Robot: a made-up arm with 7 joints.
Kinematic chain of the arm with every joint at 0, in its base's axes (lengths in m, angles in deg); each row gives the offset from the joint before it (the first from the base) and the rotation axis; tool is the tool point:
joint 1: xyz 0 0.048 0 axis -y
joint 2: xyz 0 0.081 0 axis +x
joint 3: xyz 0 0 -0.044 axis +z
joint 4: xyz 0 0 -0.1 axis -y
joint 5: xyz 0 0 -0.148 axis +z
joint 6: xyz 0 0 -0.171 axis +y
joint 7: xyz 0 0 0 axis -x
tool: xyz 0 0 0
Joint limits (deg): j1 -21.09..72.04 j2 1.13..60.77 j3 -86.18..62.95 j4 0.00..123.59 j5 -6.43..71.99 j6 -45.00..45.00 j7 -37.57..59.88
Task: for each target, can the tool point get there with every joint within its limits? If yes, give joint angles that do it. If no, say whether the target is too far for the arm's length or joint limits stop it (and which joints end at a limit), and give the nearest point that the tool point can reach.
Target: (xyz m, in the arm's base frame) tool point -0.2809 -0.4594 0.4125
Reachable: no: too far | nearest point 0.0117 -0.1067 0.1264 | short by 0.540 m
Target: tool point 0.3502 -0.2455 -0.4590
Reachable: no: too far | nearest point 0.2333 -0.0774 -0.3057 | short by 0.256 m
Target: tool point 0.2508 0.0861 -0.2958
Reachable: yes | joints 27.99 43.12 -74.12 71.11 5.93 24.60 44.83
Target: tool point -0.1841 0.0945 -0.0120
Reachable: no: joint limits stop it (at a limit: joint 1, joint 2, joint 3, joint 4) | nearest point -0.1743 0.2162 0.1835 | short by 0.231 m
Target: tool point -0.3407 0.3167 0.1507
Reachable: no: joint limits stop it (at a limit: joint 1, joint 2, joint 3) | nearest point -0.1665 0.2757 0.1948 | short by 0.184 m
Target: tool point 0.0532 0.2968 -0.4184
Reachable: yes | joints -4.56 9.10 49.31 24.53 40.09 10.55 -6.43
